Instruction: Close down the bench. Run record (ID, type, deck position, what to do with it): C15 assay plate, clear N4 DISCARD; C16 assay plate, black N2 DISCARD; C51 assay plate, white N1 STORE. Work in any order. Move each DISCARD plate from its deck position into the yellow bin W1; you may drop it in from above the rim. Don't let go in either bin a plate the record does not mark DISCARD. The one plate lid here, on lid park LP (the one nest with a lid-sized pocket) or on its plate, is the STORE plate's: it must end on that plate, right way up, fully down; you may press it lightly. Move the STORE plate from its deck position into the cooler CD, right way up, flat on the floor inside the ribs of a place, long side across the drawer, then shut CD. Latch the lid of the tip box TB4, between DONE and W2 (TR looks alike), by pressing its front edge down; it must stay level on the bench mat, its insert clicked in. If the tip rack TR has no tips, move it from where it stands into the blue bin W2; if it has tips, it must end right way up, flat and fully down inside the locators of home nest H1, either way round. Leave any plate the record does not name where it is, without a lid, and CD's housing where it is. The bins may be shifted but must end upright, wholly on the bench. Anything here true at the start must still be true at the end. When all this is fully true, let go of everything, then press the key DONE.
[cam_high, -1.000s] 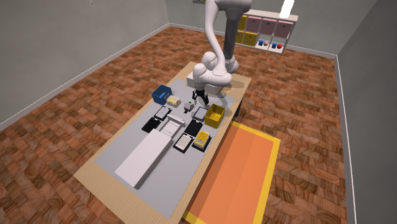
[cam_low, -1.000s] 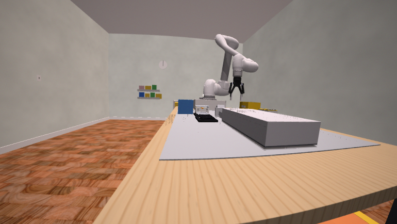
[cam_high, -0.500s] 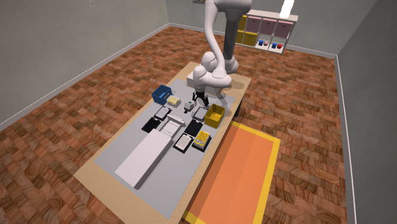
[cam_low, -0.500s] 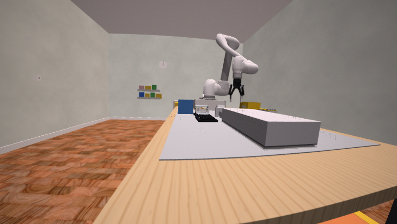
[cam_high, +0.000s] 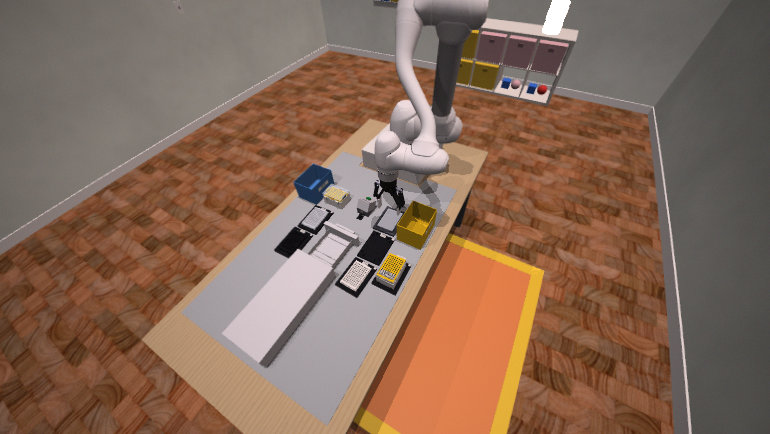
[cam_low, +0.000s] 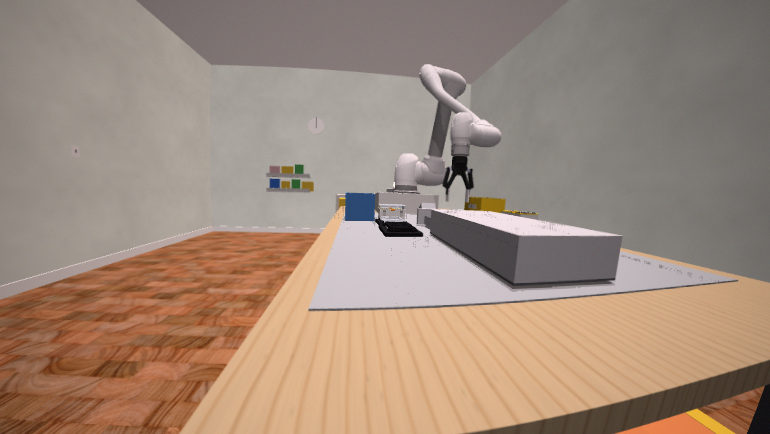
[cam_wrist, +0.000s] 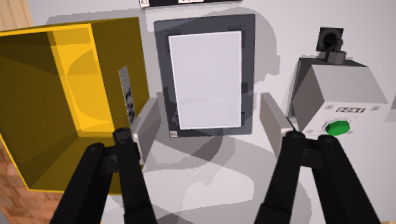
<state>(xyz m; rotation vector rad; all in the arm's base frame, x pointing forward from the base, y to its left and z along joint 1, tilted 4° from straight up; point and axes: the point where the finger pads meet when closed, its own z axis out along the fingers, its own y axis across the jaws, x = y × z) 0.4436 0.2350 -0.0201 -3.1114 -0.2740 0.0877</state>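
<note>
Now: the plate lid 10 cm below my hand. The rest, counted from my hand: grey lid park: 11 cm below; yellow bin W1: 15 cm to the left, 8 cm below, 3 cm behind; done key: 15 cm to the right, 5 cm below, 2 cm behind.
</note>
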